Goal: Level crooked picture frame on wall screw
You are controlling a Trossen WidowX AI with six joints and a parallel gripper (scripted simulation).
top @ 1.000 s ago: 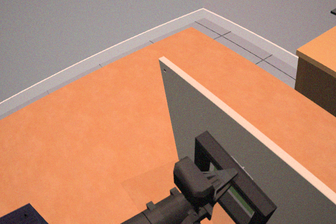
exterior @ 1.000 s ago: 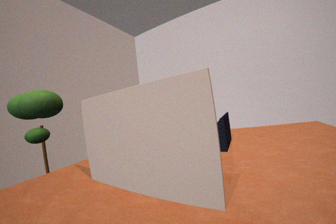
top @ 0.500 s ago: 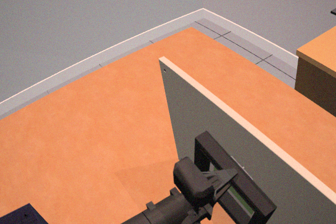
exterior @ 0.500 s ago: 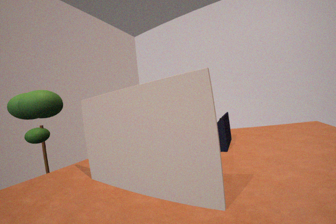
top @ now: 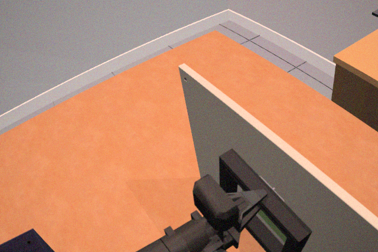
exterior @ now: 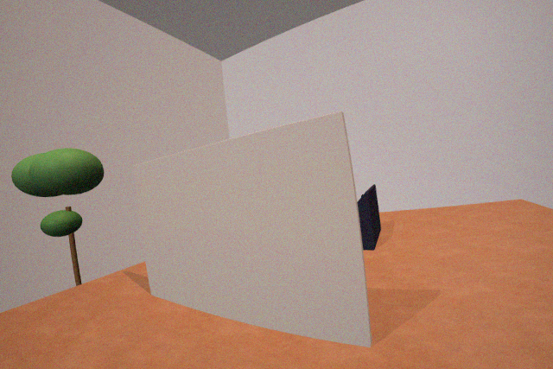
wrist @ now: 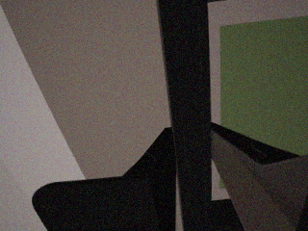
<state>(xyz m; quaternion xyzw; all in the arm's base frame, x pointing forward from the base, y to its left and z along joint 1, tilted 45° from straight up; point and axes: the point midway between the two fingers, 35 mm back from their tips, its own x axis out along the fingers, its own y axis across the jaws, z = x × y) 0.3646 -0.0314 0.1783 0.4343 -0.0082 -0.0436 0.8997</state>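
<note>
Right now my gripper tip is 50 mm above the picture frame, 10 mm to the right of it and 10 mm short of it. The rest, counted from my gripper tip: wall panel (60 mm below, 20 mm ahead).
</note>
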